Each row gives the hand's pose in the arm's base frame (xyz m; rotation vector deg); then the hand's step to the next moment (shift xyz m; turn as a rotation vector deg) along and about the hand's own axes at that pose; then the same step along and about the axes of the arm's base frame.
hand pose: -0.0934 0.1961 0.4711 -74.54 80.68 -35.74
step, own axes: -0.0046 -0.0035 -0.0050 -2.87 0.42 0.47
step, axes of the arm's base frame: -0.0041 0.0019 0.0062 -0.20 2.89 0.48
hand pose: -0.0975 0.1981 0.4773 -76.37 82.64 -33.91
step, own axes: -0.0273 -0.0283 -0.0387 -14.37 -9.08 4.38
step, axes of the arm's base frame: -0.0273 0.0070 0.0474 5.44 12.13 11.46
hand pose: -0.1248 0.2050 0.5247 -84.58 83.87 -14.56
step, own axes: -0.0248 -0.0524 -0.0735 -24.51 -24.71 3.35
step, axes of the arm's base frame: -0.0268 -0.0268 0.0856 12.11 16.55 28.32
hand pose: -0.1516 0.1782 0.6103 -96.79 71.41 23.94
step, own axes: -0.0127 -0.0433 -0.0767 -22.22 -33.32 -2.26
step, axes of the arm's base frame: 0.0130 -0.0567 0.0673 19.16 10.75 33.56
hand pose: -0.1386 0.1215 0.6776 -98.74 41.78 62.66
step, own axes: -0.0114 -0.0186 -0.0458 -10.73 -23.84 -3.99
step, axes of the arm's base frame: 0.0266 -0.0351 0.0251 16.73 5.50 19.73
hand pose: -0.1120 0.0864 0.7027 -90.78 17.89 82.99
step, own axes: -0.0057 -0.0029 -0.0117 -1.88 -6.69 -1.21
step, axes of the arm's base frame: 0.0081 -0.0095 0.0048 5.06 1.91 4.53
